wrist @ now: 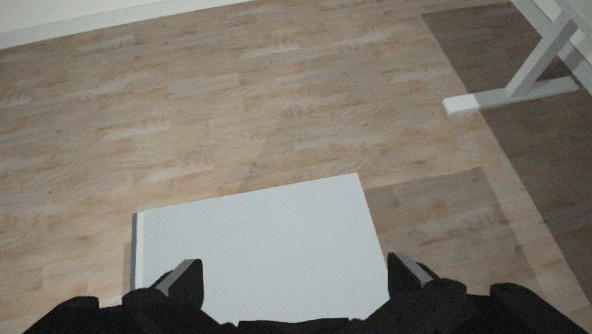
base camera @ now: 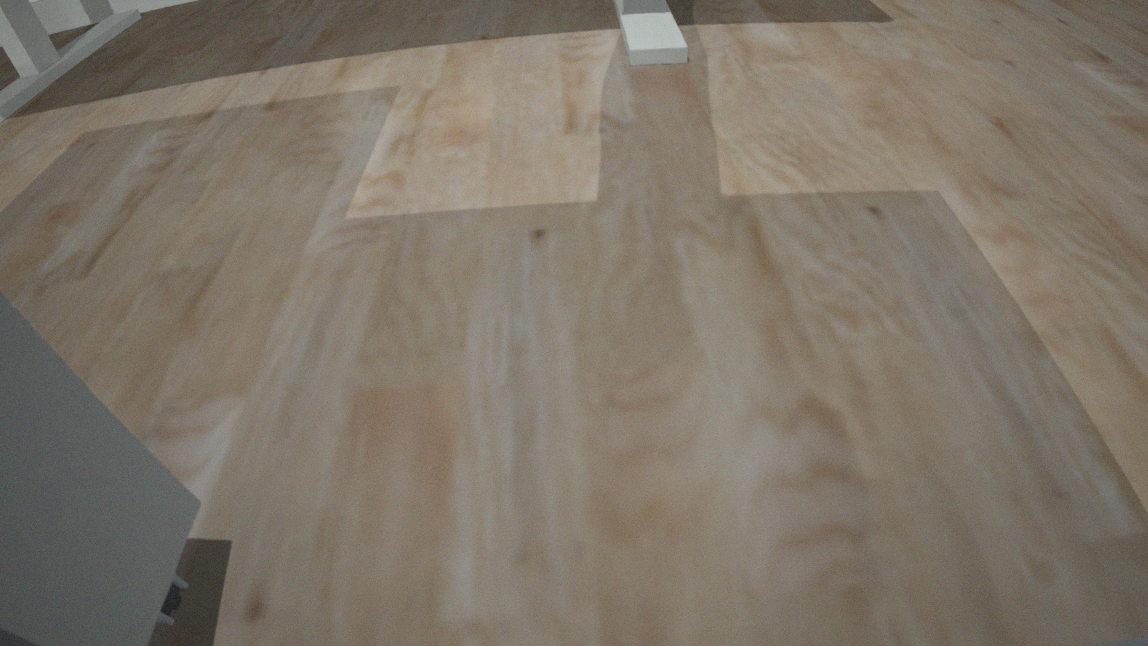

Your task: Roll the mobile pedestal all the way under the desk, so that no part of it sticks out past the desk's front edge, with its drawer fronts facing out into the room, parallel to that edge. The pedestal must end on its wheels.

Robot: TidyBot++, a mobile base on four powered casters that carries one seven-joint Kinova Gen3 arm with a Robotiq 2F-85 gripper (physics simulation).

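The pedestal is a pale box with a flat top. In the wrist view a white and dark strip, seemingly its drawer-front side, runs along its left edge, the side away from the desk. In the base view its side fills the lower left and part of a caster shows under it; it looks upright. The desk shows by a white foot, apart from the pedestal; in the wrist view this is at the upper right. My gripper is open above the pedestal's top, holding nothing.
A second desk foot shows at the upper left of the base view. A slanting desk leg rises from the foot in the wrist view. A white wall with a baseboard runs along the upper left there. Shadows lie on the wood floor.
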